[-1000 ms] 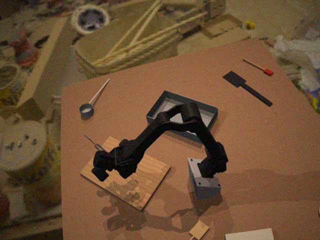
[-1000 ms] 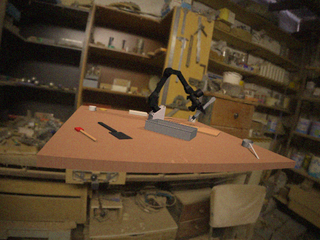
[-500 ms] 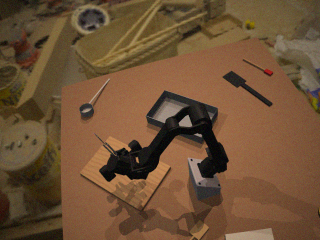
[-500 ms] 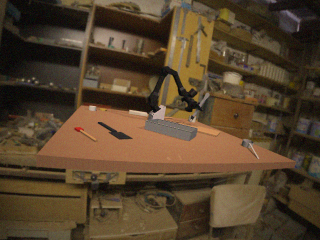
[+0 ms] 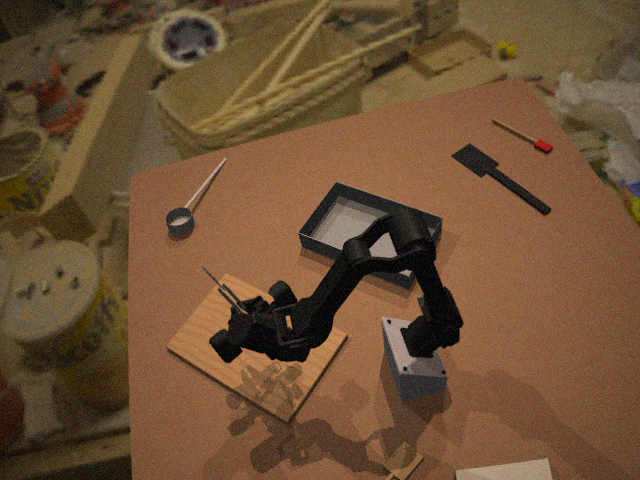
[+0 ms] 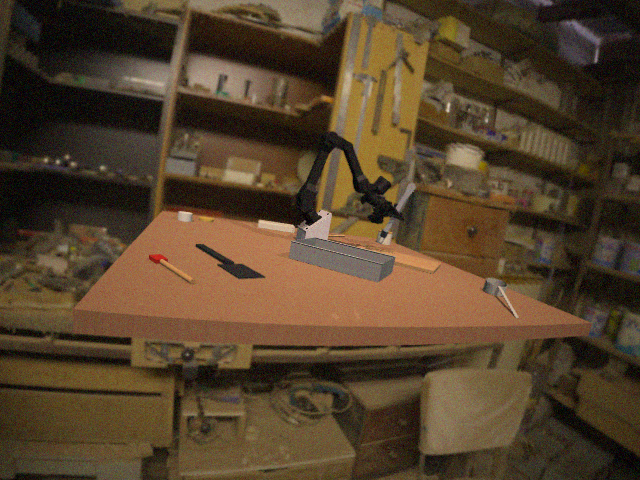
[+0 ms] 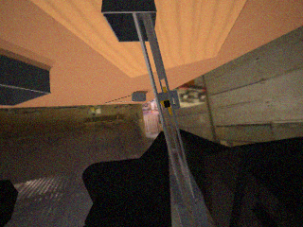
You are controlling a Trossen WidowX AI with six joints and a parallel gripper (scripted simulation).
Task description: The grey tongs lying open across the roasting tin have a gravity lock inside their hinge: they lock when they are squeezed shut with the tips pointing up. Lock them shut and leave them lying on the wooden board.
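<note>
The yellow slider lies 40 mm behind my gripper tip, 30 mm to the right of it and 30 mm below it. Round my gripper tip: grey roasting tin: 200 mm ahead, 340 mm to the right, 140 mm below; wooden board: 160 mm below; black spatula: 300 mm ahead, 730 mm to the right, 170 mm below.
</note>
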